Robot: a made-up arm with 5 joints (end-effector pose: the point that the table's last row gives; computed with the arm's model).
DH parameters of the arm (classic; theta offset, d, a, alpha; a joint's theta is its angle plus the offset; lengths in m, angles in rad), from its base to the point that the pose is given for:
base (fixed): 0 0 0.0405 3.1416
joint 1: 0 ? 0.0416 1.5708
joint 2: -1.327 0 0.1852 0
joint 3: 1.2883 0 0.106 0
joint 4: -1.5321 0.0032 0 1.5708
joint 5: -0.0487 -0.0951 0 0
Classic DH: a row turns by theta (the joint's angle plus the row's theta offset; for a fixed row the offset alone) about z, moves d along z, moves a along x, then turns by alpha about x.
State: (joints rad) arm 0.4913 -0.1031 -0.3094 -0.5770 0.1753
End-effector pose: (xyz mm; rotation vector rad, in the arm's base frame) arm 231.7 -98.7 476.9 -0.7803 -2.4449 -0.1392
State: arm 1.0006 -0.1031 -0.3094 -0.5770 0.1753
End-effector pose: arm 159.3 -179.4 476.9 -1.3866 -2.1941 -0.3286
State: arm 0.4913 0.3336 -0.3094 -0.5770 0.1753
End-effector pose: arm 332.6 -152.7 374.4 -0.6480 -2.0303 -0.2157
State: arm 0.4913 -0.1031 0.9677 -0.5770 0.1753
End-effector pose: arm 245.4 -106.0 246.3 -0.3921 -1.2284 -0.3130
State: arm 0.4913 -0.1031 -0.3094 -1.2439 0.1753
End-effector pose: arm 178.5 -70.2 492.1 0.9296 2.9126 -0.0237
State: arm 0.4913 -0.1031 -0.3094 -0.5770 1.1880
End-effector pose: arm 231.7 -98.7 476.9 -1.8778 -1.7688 0.2456
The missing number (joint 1, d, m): -0.1678
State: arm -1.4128 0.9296 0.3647 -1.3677 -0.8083
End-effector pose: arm 90.8 336.3 145.7 1.5059 -0.7014 0.4235
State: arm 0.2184 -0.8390 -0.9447 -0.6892 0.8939
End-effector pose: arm -118.2 38.5 482.8 1.1467 1.9490 0.3377
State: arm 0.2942 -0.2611 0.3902 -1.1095 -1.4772
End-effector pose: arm 229.9 -54.0 422.4 1.5630 -2.2086 -0.6496
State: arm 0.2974 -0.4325 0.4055 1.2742 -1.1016
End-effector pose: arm 178.0 -38.8 266.5 0.1462 -0.3218 -1.4341
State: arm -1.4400 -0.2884 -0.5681 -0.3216 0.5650
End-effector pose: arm 55.1 135.3 523.4 1.2852 -2.5821 0.4759
